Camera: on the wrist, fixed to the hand. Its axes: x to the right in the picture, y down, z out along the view.
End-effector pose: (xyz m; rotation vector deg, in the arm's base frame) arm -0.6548 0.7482 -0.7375 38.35 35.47 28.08
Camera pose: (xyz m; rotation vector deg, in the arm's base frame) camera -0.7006 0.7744 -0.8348 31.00 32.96 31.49
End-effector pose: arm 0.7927 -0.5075 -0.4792 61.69 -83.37 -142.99
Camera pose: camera 0.8503 -0.5681 -0.5517 59.29 -72.15 -145.32
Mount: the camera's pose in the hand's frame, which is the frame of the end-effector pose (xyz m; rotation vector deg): 0.0183 -0.0396 -0.1017 -8.13 0.20 1.21
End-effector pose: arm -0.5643 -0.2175 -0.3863 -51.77 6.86 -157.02
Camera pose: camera -0.6474 -0.1842 -0.4514 -53.16 18.69 -157.11
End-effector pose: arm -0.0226 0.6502 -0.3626 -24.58 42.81 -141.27
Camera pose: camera -0.0970 0.7107 -0.4178 -26.73 53.12 -137.68
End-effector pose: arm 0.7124 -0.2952 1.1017 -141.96 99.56 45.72
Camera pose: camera 0.7924 -0.3258 1.1718 136.59 -94.71 -50.89
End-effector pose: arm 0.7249 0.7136 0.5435 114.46 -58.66 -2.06
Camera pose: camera 0.8012 0.7821 0.5851 106.44 -57.98 -5.23
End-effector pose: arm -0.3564 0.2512 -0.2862 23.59 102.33 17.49
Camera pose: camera -0.4635 0.2244 -0.2934 18.87 100.37 25.49
